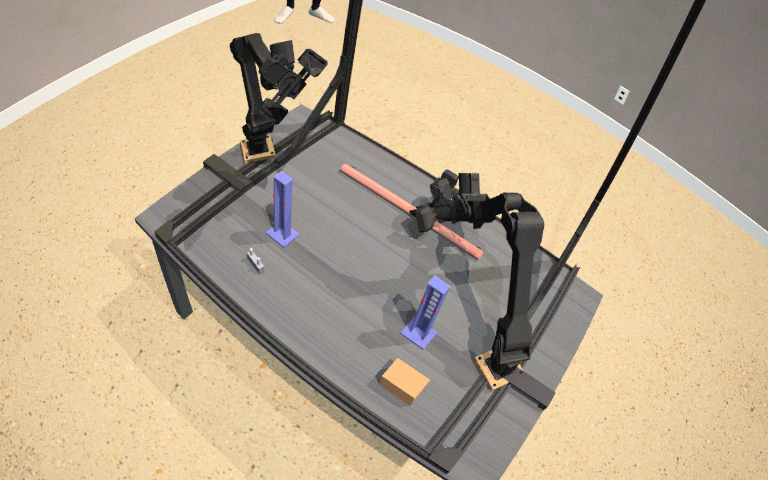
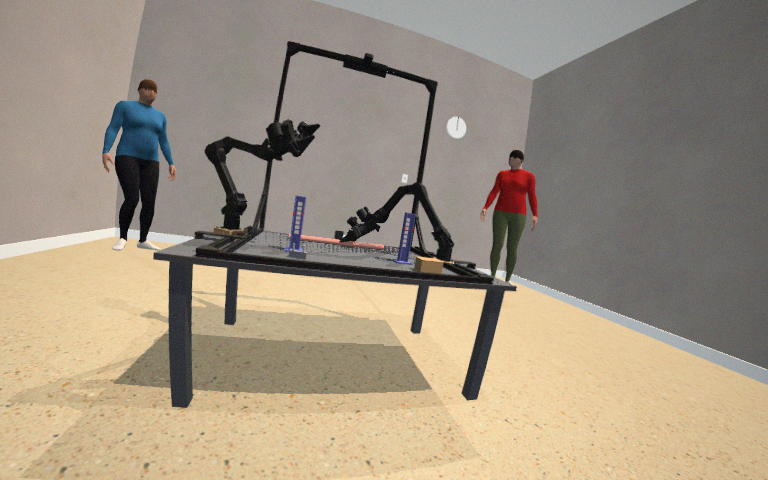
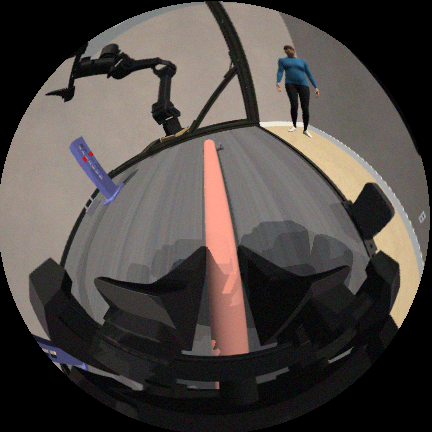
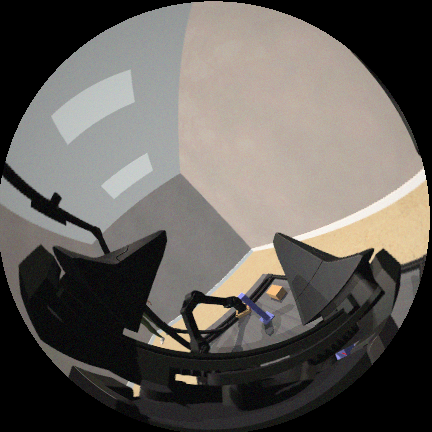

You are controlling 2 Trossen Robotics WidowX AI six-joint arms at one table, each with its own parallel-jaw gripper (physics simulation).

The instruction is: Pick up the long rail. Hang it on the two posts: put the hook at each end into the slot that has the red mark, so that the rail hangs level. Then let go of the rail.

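Places are measured from the left arm's base along level axes (x ahead, y left, z up), in millimetres.
Where they show: left gripper, fingertip midpoint: [image 1: 412, 210] [image 2: 339, 242] [image 3: 221, 250]; right gripper, fingertip midpoint: [image 1: 298, 91] [image 2: 317, 130] [image 4: 221, 237]; left arm's base at its link origin: [image 1: 500, 365] [image 2: 443, 259] [image 4: 241, 308]; right arm's base at its link origin: [image 1: 257, 147] [image 2: 230, 228] [image 3: 174, 132].
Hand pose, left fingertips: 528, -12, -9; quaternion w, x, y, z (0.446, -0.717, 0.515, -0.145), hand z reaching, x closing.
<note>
Each offset is from my left fingertips to the top centre of the thing, as dx, dy, dz.
The long salmon rail {+12, +0, +11} [image 1: 373, 188] [image 2: 370, 245] [image 3: 218, 210] lies low over the table's far side; its end hooks cannot be made out. My left gripper [image 1: 423, 218] [image 2: 344, 238] [image 3: 221, 250] is shut on the rail, with one finger on each side of it. My right gripper [image 2: 316, 131] [image 4: 221, 237] is open and empty, raised high near its own base. The blue left post {+35, +372, +198} [image 1: 283, 203] [image 2: 298, 220] [image 3: 92, 167] and the blue right post {-357, +153, +198} [image 1: 429, 308] [image 2: 405, 237] [image 4: 257, 307] stand upright, with red marks beside their slots. The rail is apart from both posts.
An orange block {-475, +252, +35} [image 1: 404, 380] [image 2: 428, 264] [image 4: 276, 292] sits in front of the right post. A small grey two-pegged piece {-41, +471, +32} [image 1: 255, 260] [image 3: 90, 204] lies in front of the left post. Black frame bars run along the table edges, with tall uprights behind.
</note>
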